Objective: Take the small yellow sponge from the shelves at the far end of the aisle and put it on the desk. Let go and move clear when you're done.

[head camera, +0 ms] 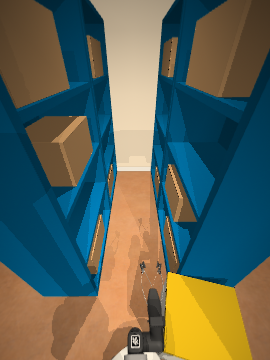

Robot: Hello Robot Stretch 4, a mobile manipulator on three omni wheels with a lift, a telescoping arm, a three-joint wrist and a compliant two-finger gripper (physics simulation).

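Frame: origin at the robot's base, x ahead, y right, z down, level; millimetres.
Where they show: hand, its tool point: [150,264].
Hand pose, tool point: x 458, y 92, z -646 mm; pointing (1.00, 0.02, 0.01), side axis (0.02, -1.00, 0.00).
After its pixels a point has its place.
My gripper [151,267] {x 458, y 92, z -646 mm} is open, with its two small dark fingertips apart and floor showing between them. It is low in the view, over the reddish floor at the mouth of the aisle. The blue shelves stand on both sides, the left unit [30,220] {x 499, y -432, z -1004 mm} and the right unit [235,200] {x 484, y 384, z -1118 mm}. The small yellow sponge does not show in this view. A large flat yellow surface [205,317] {x 272, y 388, z -424 mm} is at the bottom right, close beside the gripper and arm; I cannot tell whether it is the desk.
Cardboard boxes stand in both units, among them one on the left middle shelf [65,155] {x 762, y -330, z -1166 mm}, one at the lower left [96,245] {x 783, y -323, z -270 mm} and one on the right [180,195] {x 867, y 342, z -776 mm}. The narrow aisle floor [131,200] {x 1608, y -18, z 26 mm} runs between the units to a pale end wall [132,90] {x 2358, y 19, z -1245 mm}.
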